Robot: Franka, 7 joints.
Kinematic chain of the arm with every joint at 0, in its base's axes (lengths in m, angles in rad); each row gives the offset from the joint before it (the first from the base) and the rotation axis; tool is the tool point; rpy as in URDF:
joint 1: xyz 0 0 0.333 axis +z
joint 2: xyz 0 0 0 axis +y
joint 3: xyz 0 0 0.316 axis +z
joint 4: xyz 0.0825 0 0 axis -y
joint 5: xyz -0.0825 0 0.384 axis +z
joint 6: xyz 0 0 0 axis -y
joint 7: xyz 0.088 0 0 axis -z
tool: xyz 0 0 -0.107 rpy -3.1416 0 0
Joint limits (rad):
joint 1: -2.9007..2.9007
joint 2: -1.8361..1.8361
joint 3: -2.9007..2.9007
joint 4: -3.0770..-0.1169
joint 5: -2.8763..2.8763
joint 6: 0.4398..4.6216
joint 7: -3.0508..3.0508
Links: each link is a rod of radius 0.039 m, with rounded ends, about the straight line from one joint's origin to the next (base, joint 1, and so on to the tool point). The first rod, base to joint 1, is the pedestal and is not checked.
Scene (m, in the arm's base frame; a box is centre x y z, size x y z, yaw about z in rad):
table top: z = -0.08
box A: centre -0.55 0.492 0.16 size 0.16 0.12 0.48 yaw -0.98
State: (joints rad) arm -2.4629 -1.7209 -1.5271 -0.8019 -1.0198 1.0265 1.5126
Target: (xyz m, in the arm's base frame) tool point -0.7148 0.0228 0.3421
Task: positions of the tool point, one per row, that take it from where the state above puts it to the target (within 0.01 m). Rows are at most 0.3 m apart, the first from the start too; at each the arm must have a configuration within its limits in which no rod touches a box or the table.
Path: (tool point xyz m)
1: 0.0275 0.7239 0.2368
2: -0.1859 0.7214 0.3386
3: -0.3887 0.6413 0.4457
4: -0.5500 0.4920 0.5550
5: -0.6828 0.2753 0.4490
6: -0.7148 0.0228 0.3421

